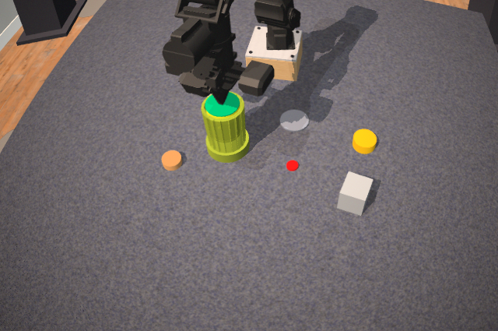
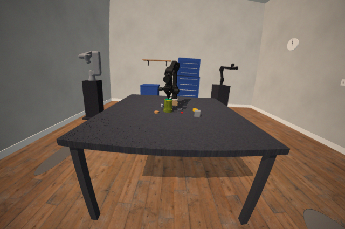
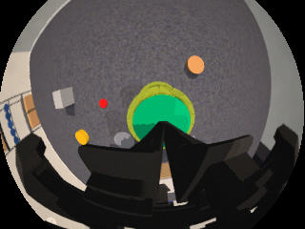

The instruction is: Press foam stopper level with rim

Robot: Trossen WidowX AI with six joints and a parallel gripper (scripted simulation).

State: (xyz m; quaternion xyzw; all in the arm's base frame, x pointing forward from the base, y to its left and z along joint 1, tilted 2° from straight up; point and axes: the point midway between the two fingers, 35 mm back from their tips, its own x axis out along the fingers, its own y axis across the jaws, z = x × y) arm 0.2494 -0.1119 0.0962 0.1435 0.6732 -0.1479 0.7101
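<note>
The green foam stopper is 5 cm below my hand. Round my hand: red dot 6 cm ahead, 12 cm to the left, 15 cm below; grey disc 6 cm behind, 13 cm to the left, 15 cm below; orange disc 4 cm ahead, 11 cm to the right, 15 cm below.
</note>
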